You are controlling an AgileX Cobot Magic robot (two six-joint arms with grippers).
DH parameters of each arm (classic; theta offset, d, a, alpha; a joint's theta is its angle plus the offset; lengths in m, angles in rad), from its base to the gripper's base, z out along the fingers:
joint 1: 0 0.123 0 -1.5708
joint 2: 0.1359 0 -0.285 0
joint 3: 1.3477 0 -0.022 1.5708
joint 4: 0 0.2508 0 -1.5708
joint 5: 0 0 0.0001 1.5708
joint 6: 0 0.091 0 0
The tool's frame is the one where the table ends.
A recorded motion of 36 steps. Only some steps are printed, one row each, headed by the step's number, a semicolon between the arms.
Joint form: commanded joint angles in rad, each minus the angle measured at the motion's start. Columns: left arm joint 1, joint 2, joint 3, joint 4, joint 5, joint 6; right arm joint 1, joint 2, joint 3, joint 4, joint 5, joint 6.
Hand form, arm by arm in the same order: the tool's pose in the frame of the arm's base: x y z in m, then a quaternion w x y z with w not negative. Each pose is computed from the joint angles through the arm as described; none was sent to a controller.
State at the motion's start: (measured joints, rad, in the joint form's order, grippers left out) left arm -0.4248 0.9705 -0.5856 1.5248 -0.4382 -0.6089; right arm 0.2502 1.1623 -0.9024 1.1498 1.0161 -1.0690
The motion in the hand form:
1: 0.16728 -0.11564 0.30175 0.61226 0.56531 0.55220 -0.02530; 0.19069 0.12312 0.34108 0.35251 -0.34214 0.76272 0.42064
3: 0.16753 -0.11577 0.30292 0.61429 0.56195 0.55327 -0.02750; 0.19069 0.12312 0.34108 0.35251 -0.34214 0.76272 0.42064
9: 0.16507 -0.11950 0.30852 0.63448 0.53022 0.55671 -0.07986; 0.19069 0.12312 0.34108 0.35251 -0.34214 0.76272 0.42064
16: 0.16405 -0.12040 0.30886 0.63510 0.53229 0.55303 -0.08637; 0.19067 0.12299 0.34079 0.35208 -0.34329 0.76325 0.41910
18: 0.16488 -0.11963 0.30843 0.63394 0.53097 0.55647 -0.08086; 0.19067 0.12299 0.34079 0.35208 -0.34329 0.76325 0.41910
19: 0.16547 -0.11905 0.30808 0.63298 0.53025 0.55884 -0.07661; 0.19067 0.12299 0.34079 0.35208 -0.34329 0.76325 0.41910
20: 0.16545 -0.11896 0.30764 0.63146 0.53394 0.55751 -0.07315; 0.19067 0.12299 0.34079 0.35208 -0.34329 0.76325 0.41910
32: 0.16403 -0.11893 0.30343 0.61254 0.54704 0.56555 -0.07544; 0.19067 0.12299 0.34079 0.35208 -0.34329 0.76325 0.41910
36: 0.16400 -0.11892 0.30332 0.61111 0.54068 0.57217 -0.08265; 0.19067 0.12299 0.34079 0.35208 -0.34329 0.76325 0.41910
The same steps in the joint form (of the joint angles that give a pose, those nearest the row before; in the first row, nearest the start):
1: -0.0091 0.0042 0.0015 -0.0282 0.0460 -0.0196; -0.0011 -0.0031 -0.0027 0.0426 0.0084 0.0014
3: -0.0092 0.0042 -0.0014 -0.0354 0.0457 -0.0215; -0.0011 -0.0031 -0.0027 0.0426 0.0084 0.0014
9: -0.0092 0.0042 -0.0014 -0.1557 -0.0158 -0.0141; -0.0011 -0.0031 -0.0027 0.0426 0.0084 0.0014
16: -0.0091 0.0042 -0.0014 -0.1535 -0.0313 -0.0180; -0.0011 -0.0031 -0.0027 0.0385 0.0084 0.0014
18: -0.0092 0.0042 -0.0014 -0.1515 -0.0179 -0.0181; -0.0011 -0.0031 -0.0027 0.0385 0.0084 0.0014
19: -0.0091 0.0042 -0.0014 -0.1494 -0.0082 -0.0181; -0.0011 -0.0031 -0.0027 0.0385 0.0084 0.0014
20: -0.0091 0.0042 -0.0014 -0.1387 -0.0062 -0.0181; -0.0011 -0.0031 -0.0027 0.0385 0.0084 0.0014
32: -0.0092 0.0042 -0.0014 -0.0248 -0.0062 -0.1206; -0.0011 -0.0031 -0.0027 0.0385 0.0084 0.0014
36: -0.0091 0.0042 -0.0014 -0.0218 -0.0062 -0.1468; -0.0011 -0.0031 -0.0027 0.0385 0.0084 0.0014

